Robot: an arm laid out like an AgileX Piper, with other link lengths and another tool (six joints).
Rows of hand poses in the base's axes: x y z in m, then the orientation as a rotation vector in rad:
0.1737, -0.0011, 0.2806, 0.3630, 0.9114, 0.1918
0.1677, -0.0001, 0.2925, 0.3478, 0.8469, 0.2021
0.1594, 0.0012, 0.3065, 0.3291, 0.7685, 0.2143
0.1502, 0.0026, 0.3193, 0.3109, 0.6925, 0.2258
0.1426, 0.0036, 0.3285, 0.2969, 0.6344, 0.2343
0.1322, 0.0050, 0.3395, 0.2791, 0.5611, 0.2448
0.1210, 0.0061, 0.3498, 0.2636, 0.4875, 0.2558
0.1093, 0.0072, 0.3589, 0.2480, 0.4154, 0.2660
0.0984, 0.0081, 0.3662, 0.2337, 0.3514, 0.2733
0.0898, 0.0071, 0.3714, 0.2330, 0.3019, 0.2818
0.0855, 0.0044, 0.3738, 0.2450, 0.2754, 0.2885
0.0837, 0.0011, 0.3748, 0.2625, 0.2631, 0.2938
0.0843, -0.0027, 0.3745, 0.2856, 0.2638, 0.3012
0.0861, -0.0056, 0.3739, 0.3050, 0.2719, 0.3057
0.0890, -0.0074, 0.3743, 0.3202, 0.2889, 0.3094
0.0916, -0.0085, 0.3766, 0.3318, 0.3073, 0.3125
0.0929, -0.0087, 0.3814, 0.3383, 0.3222, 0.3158
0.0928, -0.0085, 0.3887, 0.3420, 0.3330, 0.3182
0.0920, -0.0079, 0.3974, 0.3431, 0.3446, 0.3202
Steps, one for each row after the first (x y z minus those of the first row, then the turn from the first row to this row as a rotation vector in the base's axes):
-0.0060, 0.0010, 0.0119, -0.0063, -0.0664, 0.0025
-0.0143, 0.0023, 0.0259, -0.0140, -0.1470, 0.0055
-0.0235, 0.0037, 0.0387, -0.0213, -0.2252, 0.0084
-0.0311, 0.0047, 0.0479, -0.0270, -0.2849, 0.0106
-0.0415, 0.0061, 0.0589, -0.0341, -0.3603, 0.0134
-0.0527, 0.0072, 0.0692, -0.0386, -0.4357, 0.0159
-0.0644, 0.0083, 0.0783, -0.0434, -0.5096, 0.0181
-0.0753, 0.0092, 0.0856, -0.0487, -0.5750, 0.0189
-0.0839, 0.0082, 0.0908, -0.0419, -0.6245, 0.0177
-0.0882, 0.0055, 0.0932, -0.0261, -0.6494, 0.0137
-0.0900, 0.0022, 0.0942, -0.0070, -0.6594, 0.0086
-0.0894, -0.0016, 0.0939, 0.0171, -0.6560, 0.0053
-0.0876, -0.0045, 0.0933, 0.0360, -0.6456, 0.0025
-0.0847, -0.0063, 0.0937, 0.0500, -0.6271, 0.0024
-0.0821, -0.0074, 0.0960, 0.0604, -0.6078, 0.0035
-0.0808, -0.0076, 0.1008, 0.0666, -0.5926, 0.0064
-0.0809, -0.0074, 0.1081, 0.0702, -0.5818, 0.0090
-0.0817, -0.0068, 0.1168, 0.0711, -0.5706, 0.0124

